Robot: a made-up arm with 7 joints.
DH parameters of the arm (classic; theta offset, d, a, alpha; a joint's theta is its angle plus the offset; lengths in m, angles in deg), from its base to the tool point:
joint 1: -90 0.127 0.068 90
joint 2: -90 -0.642 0.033 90
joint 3: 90 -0.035 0.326 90
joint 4: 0 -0.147 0.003 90
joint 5: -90 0.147 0.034 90
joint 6: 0 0.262 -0.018 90
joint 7: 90 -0.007 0.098 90
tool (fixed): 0 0.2 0 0
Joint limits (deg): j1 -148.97..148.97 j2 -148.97..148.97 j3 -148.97..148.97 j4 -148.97..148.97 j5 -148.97..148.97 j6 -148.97..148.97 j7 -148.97..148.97
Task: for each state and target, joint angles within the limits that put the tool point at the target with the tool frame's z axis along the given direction. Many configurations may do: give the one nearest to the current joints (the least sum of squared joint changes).
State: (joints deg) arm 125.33 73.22 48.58 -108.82 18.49 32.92 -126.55
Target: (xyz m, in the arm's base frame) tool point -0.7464 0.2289 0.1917 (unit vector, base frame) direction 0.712 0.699 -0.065
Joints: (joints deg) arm 145.60 55.12 62.23 -146.69 27.95 30.29 -97.31
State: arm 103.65 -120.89 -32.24 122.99 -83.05 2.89 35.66
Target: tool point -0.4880 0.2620 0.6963 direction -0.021 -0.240 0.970
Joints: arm 135.46 -142.83 -47.02 148.97 -97.68 57.80 25.54
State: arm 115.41 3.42 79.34 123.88 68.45 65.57 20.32
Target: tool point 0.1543 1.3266 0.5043 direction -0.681 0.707 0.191
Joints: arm 81.78 2.59 102.84 128.80 69.32 54.43 21.72
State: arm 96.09 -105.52 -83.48 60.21 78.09 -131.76 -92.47
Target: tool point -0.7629 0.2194 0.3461 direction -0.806 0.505 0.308
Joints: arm 123.70 -118.04 -107.06 57.78 82.58 -123.09 -132.32
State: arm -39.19 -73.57 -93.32 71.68 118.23 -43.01 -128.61
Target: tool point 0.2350 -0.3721 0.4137 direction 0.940 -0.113 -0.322
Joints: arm -95.00 -122.53 -72.29 108.37 144.34 -40.63 -118.43
